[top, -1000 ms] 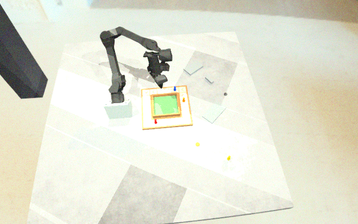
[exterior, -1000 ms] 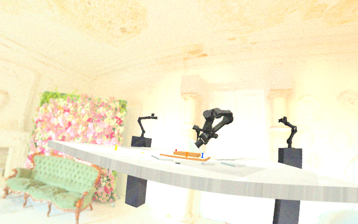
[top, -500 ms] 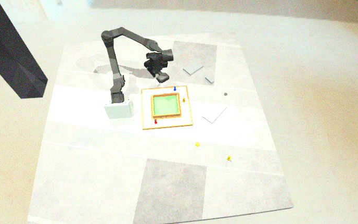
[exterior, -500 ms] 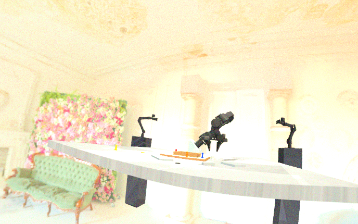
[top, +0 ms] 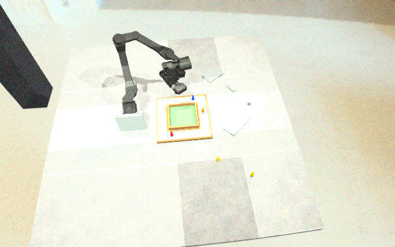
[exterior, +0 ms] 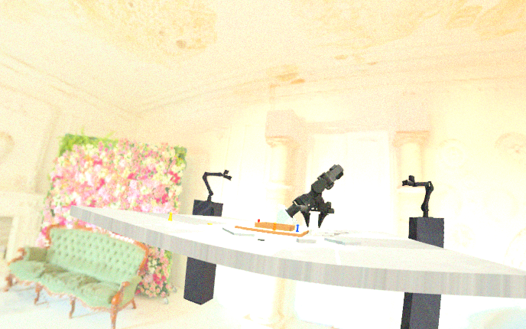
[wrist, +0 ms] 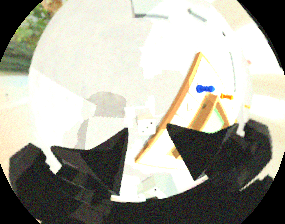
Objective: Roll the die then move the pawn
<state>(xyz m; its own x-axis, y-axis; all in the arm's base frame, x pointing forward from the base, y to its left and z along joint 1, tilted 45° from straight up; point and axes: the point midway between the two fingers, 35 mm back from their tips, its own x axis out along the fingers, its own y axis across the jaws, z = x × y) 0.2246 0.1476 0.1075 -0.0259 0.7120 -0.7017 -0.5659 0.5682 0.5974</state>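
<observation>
Now: gripper tip 2 cm above the white die. Round my gripper tip: orange pawn 15 cm ahead, 14 cm to the right; green tray 4 cm ahead, 17 cm to the right, 2 cm below; blue pawn 11 cm ahead, 6 cm to the right.
</observation>
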